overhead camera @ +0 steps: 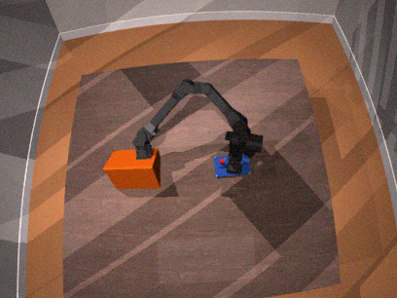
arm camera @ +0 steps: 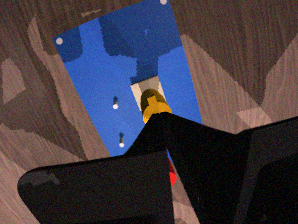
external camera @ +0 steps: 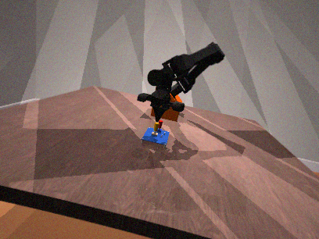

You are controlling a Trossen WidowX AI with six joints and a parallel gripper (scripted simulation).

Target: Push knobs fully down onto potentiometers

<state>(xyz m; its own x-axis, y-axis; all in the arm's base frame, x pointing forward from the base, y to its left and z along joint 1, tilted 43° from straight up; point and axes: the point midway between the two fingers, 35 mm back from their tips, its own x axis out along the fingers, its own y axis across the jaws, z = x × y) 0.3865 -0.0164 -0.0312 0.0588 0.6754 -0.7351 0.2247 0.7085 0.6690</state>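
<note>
Right now the yellow knob is 2 cm below my gripper tip. The rest, counted from my gripper tip: red knob (5 cm behind, 2 cm below, 1 cm to the left).
</note>
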